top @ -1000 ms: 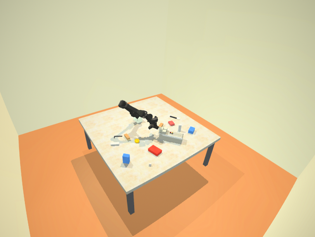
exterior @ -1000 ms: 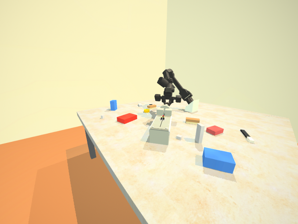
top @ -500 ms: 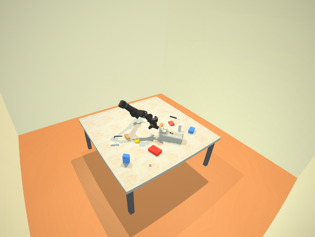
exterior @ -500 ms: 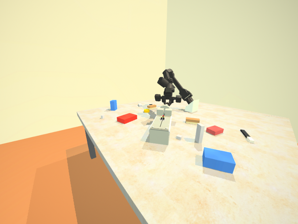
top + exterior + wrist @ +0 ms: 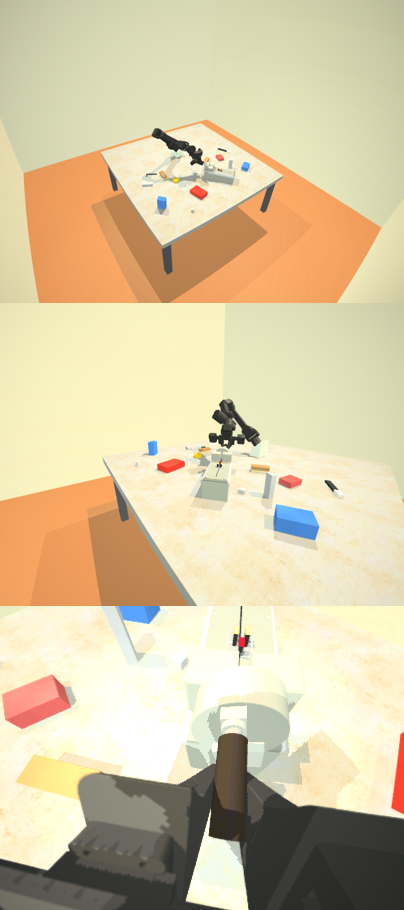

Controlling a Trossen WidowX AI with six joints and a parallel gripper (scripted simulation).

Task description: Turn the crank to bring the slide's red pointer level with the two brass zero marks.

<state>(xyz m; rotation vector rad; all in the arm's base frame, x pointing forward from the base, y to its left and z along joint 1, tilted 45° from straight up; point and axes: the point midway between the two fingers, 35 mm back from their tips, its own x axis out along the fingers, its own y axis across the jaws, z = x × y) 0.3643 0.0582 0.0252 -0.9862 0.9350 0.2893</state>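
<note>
Now: the crank 2 cm above my gripper tip. Also, from my gripper tip: brown crank handle (3 cm above, 1 cm to the right, 1 cm behind); then red pointer (12 cm ahead, 9 cm to the left, 1 cm below); then yellow disc (26 cm to the right, 8 cm below, 3 cm behind).
</note>
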